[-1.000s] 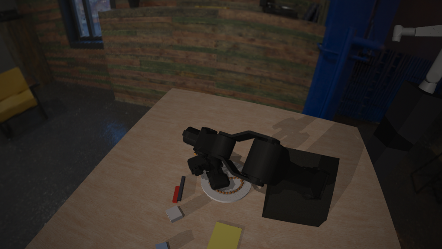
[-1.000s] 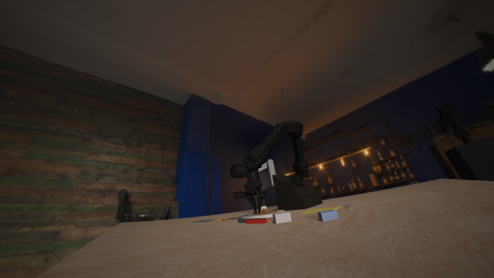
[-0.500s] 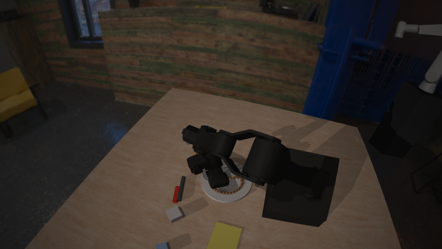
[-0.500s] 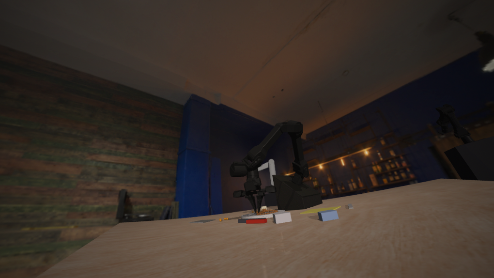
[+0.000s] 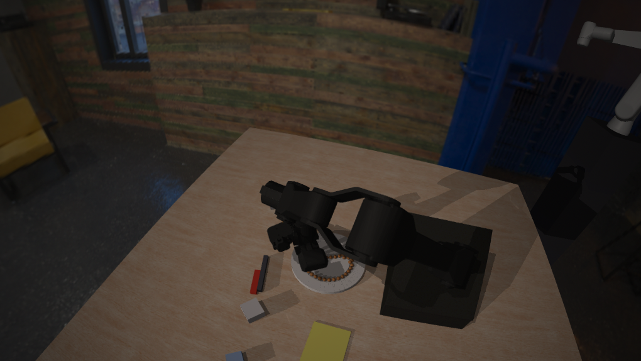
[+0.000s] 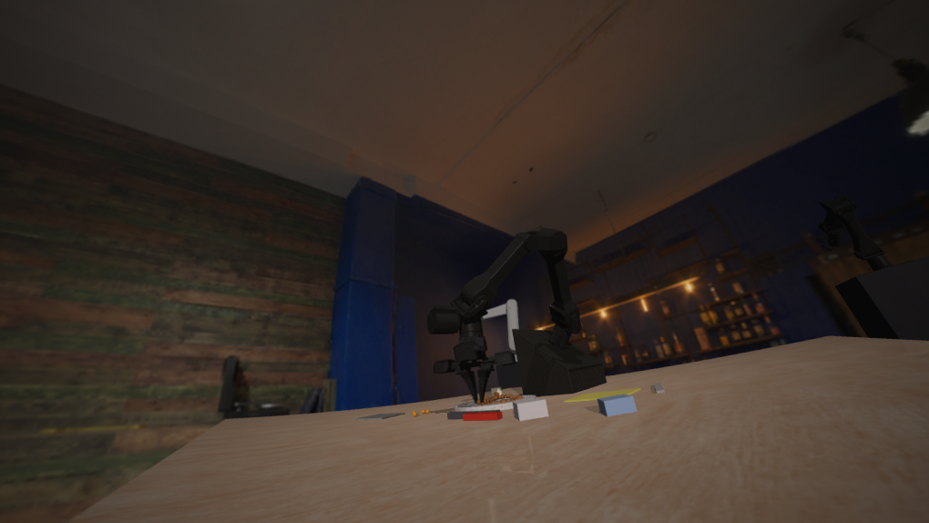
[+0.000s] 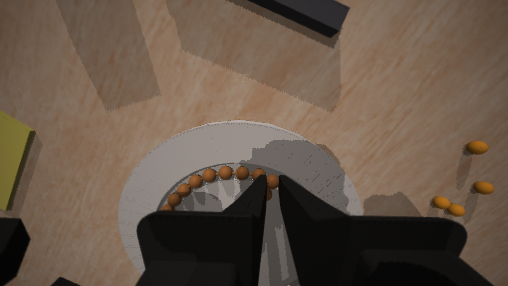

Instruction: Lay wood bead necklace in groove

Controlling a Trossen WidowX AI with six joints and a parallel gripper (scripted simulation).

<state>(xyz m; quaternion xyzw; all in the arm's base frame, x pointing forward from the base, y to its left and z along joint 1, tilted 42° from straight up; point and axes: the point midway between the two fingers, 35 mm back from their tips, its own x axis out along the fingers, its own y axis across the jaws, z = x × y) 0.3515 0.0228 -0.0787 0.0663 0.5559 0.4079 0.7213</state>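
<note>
My gripper tip is 60 mm past the round white bead board, 10 mm to the left of it and 10 mm above it. Also, from my gripper tip: grey block (190 mm to the left, 80 mm ahead, 10 mm below); dark bar (100 mm ahead, 90 mm to the left, 10 mm below); pale cube (200 mm behind, 130 mm to the right).
</note>
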